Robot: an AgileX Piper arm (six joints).
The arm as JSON. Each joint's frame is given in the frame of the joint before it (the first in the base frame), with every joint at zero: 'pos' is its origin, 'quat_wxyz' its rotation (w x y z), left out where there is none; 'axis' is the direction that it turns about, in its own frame. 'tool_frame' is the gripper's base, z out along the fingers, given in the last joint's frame.
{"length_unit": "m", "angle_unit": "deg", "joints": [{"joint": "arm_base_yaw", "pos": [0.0, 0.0, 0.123], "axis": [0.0, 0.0, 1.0]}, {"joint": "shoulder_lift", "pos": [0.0, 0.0, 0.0], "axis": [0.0, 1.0, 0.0]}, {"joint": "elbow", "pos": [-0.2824, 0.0, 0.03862], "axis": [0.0, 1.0, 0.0]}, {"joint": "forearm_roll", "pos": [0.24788, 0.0, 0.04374], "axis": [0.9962, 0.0, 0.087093]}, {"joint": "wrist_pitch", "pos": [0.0, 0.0, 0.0], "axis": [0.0, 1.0, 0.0]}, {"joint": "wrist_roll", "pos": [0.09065, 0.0, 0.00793], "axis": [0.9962, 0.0, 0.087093]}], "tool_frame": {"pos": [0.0, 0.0, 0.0], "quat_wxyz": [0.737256, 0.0, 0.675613, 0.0]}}
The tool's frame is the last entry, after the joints.
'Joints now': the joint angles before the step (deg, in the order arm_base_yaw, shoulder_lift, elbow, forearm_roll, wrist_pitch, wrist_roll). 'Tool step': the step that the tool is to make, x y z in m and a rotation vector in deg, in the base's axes. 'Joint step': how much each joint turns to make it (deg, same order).
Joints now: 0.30 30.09 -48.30 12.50 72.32 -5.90
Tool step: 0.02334 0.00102 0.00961 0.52 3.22 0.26
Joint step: 0.00 6.52 -3.51 0.60 0.21 0.00
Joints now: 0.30 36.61 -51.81 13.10 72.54 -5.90
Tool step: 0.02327 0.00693 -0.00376 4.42 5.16 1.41
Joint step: 0.00 5.90 -0.76 4.66 0.00 0.00
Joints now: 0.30 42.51 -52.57 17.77 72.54 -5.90
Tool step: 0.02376 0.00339 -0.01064 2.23 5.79 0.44
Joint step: -0.01 5.97 0.00 2.31 -0.19 -0.03
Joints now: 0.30 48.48 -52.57 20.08 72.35 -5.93
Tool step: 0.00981 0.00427 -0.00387 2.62 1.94 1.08
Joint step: 0.00 2.51 0.00 3.03 -0.28 -0.92
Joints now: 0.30 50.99 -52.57 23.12 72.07 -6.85
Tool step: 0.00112 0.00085 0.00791 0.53 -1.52 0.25
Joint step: 0.00 0.15 -1.59 0.61 0.00 -0.21
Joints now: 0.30 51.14 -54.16 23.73 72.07 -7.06
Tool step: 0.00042 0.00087 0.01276 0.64 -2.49 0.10
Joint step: 0.00 0.00 -2.49 0.64 0.00 0.00
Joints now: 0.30 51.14 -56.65 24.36 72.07 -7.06
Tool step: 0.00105 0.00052 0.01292 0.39 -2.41 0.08
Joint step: -0.01 0.27 -2.69 0.39 0.01 -0.01
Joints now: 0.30 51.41 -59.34 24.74 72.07 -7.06
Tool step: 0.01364 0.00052 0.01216 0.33 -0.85 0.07
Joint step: 0.00 3.18 -4.04 0.33 0.00 0.00
